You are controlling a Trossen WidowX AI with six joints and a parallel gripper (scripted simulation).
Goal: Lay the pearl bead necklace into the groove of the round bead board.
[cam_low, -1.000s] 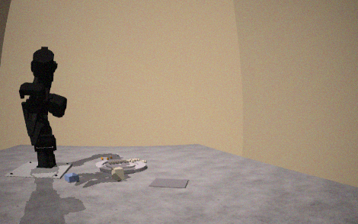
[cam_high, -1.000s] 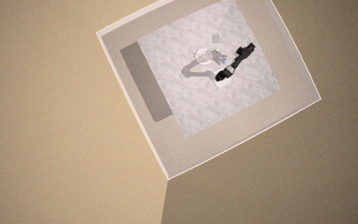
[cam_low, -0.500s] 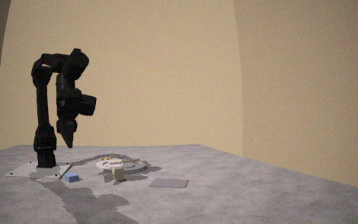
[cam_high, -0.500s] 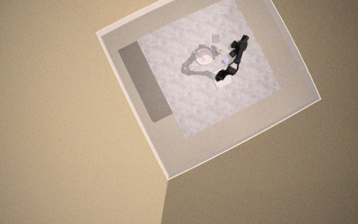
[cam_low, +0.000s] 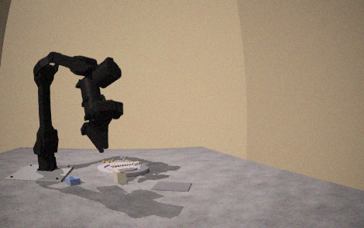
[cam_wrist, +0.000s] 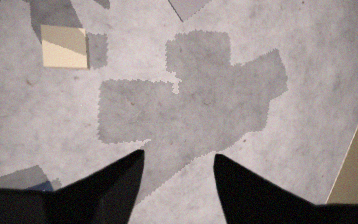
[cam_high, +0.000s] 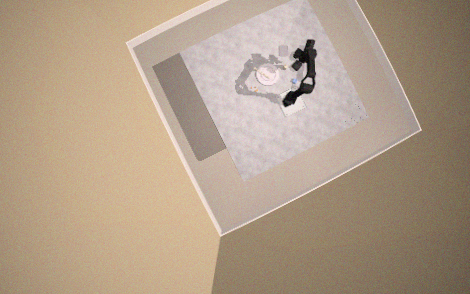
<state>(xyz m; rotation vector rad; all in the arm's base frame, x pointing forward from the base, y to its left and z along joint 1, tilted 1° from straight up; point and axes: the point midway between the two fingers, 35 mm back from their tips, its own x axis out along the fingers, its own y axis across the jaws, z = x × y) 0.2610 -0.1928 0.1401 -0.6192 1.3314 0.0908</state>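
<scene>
The round bead board lies 260 mm to the left of my gripper tip, 100 mm below it and 30 mm ahead of it. The rest, counted from my gripper tip: flat grey plate (180 mm ahead, 110 mm below, 30 mm to the left); cream cube (90 mm to the left, 90 mm below, 30 mm ahead); blue block (120 mm behind, 100 mm below, 60 mm to the left).
</scene>
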